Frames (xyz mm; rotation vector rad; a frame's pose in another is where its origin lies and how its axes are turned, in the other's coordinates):
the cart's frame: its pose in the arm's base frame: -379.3 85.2 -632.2 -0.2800 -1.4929 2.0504
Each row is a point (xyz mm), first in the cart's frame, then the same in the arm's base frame.
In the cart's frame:
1: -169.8 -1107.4 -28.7
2: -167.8 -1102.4 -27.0
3: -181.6 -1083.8 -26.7
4: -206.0 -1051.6 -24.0
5: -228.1 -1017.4 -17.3
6: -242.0 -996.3 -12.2
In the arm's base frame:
1: 136.8 238.5 350.7
2: 132.7 237.3 347.0
3: 137.6 225.4 327.7
4: 145.5 202.9 295.0
5: 148.8 178.1 262.2
6: 150.6 161.9 242.2

